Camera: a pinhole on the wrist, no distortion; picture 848 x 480 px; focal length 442.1 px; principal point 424.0 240.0 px. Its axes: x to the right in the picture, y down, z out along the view. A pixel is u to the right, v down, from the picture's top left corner.
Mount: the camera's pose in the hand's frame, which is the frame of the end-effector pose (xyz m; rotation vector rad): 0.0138 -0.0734 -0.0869 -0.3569 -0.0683 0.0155
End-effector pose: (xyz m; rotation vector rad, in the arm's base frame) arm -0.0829 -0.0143 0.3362 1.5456 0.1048 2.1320
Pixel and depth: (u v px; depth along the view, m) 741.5 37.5 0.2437
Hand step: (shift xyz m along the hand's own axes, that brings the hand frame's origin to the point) 0.1718 -0.0883 0.1911
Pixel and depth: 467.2 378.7 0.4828
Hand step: 0.0268 0.2381 0.3144
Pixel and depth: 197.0 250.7 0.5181
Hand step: -0.2876 0.1117 0.3759
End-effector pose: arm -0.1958 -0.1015 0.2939 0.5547 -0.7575 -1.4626
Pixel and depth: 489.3 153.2 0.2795
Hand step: 0.0357 -0.0263 0.1962
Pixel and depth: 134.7 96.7 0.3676
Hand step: -0.2514 -0.0634 0.2829
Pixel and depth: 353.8 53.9 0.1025
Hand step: -0.0094 -0.0785 0.0229
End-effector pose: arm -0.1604 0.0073 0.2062 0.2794 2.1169 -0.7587
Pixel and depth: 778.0 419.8 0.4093
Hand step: 0.3118 0.2341 0.2585
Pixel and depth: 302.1 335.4 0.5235
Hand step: -0.1669 0.2110 0.3537
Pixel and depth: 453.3 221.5 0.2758
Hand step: 0.0129 0.0124 0.1761
